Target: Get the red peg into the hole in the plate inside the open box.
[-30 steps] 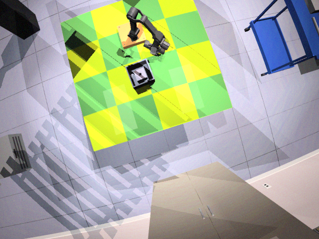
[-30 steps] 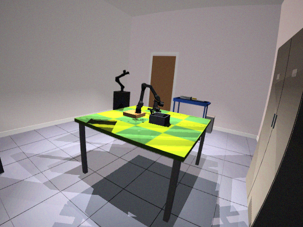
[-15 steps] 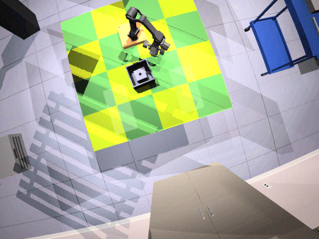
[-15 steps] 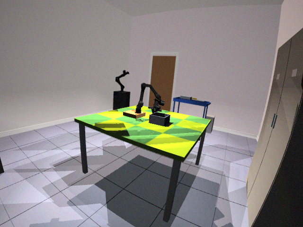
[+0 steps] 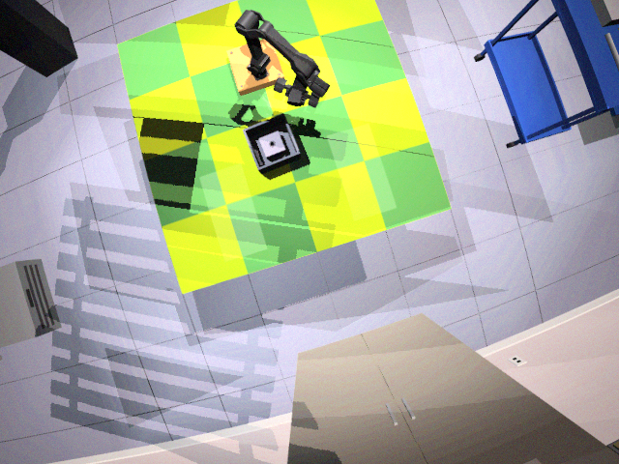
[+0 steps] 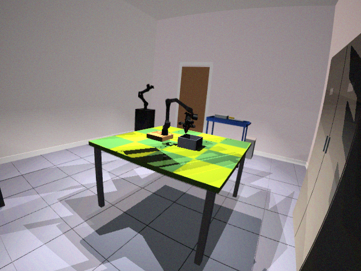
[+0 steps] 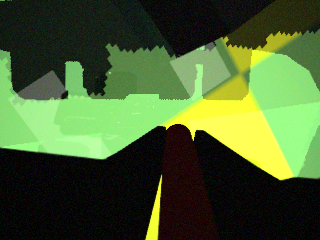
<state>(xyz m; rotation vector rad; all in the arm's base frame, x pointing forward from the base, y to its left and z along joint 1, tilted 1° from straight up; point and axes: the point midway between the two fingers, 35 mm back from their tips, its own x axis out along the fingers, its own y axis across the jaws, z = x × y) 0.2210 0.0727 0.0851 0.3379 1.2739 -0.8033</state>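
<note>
Right now my gripper tip is 15 cm to the left of the plate, 11 cm short of it and 5 cm above it. Round my gripper tip: red peg 3 cm above, 1 cm to the left; then dark box 15 cm to the right, 11 cm ahead, 7 cm below.
</note>
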